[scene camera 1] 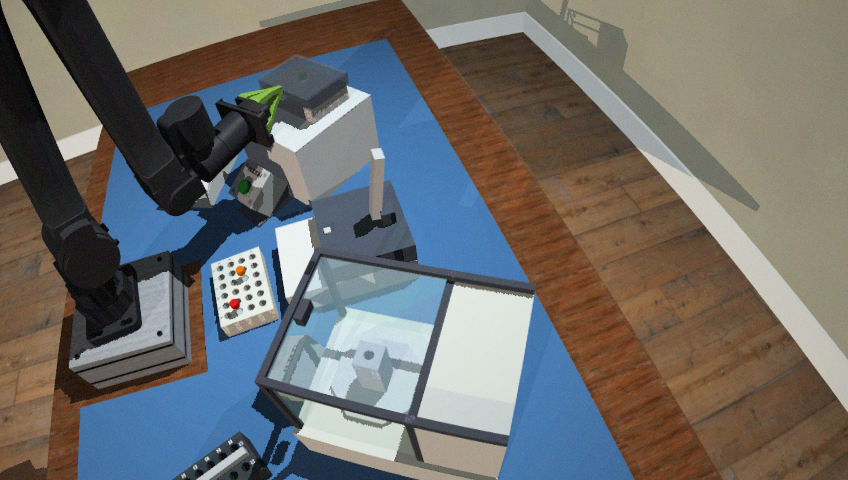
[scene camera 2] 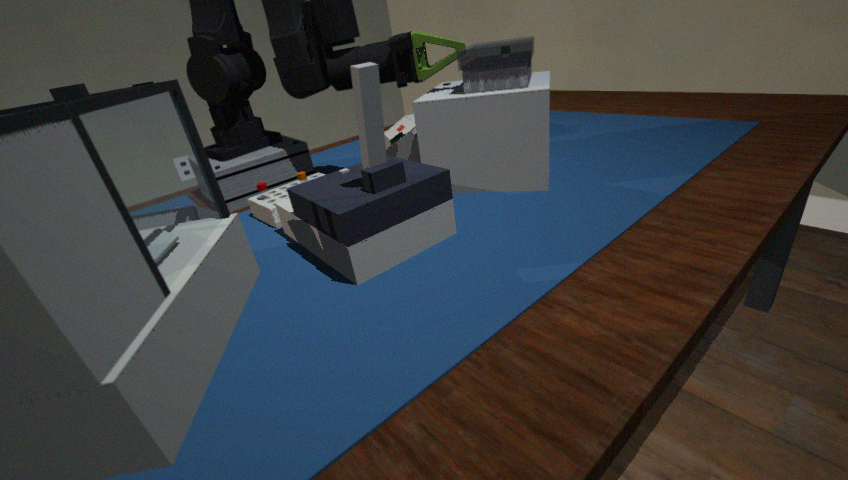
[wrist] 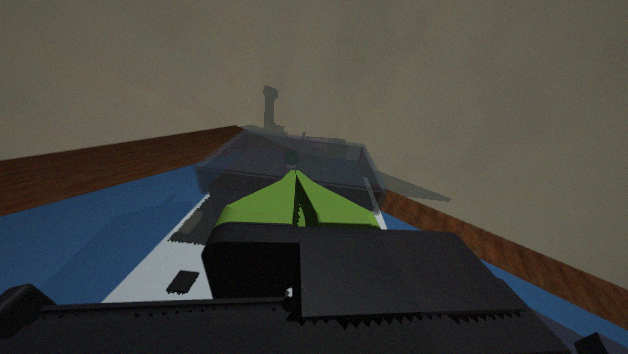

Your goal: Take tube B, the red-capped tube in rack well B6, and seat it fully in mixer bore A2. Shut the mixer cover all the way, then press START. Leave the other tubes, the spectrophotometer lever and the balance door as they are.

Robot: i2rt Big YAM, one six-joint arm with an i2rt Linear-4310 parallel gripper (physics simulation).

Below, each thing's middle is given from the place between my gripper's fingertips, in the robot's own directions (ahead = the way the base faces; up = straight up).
Scene:
Now: the mixer cover (scene camera 2: 518,50) 40 mm ahead of my hand, 20 mm to the left of it and 10 mm below it. The rest, counted from my hand: glass-walled enclosure (scene camera 2: 130,272) (520 mm to the right, 80 mm below, 10 mm behind); then balance door (scene camera 1: 360,332) (490 mm to the right, 40 mm behind, 20 mm above).

